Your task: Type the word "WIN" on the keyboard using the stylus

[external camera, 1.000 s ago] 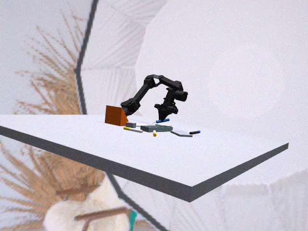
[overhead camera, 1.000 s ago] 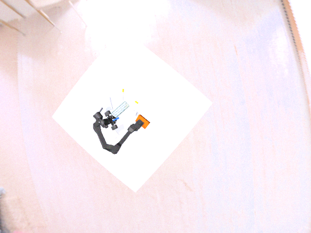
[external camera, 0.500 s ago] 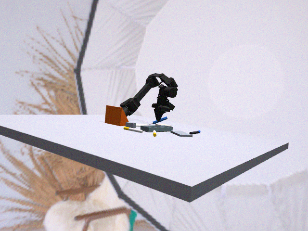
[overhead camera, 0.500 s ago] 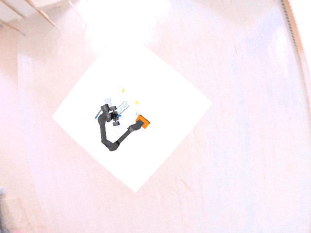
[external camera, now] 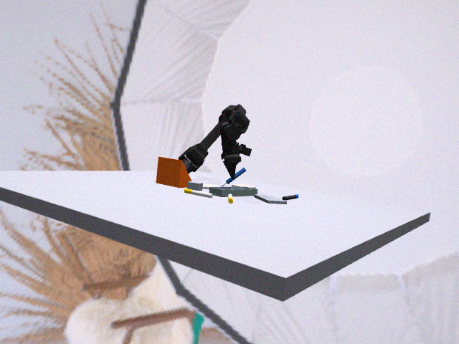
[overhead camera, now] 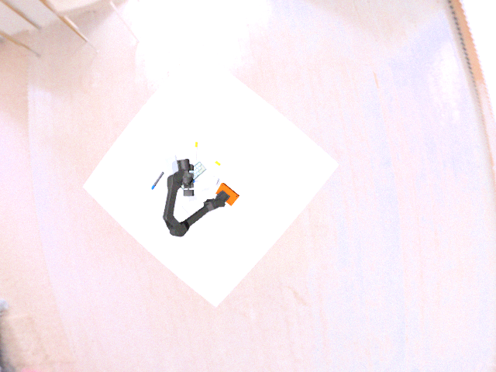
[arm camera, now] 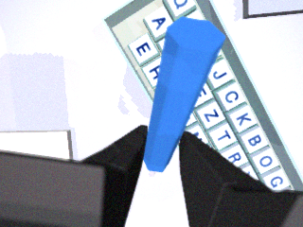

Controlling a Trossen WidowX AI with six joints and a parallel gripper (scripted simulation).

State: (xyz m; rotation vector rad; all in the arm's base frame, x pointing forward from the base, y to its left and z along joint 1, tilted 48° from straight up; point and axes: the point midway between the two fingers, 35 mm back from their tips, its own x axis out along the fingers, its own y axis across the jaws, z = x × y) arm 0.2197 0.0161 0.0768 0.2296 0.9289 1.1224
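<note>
The blue stylus is 1 cm to the right of my gripper tip, 1 cm below it and 1 cm behind it. Round my gripper tip: flat grey block (17 cm ahead, 6 cm below, 1 cm to the left); then W key (7 cm to the right, 5 cm below).
</note>
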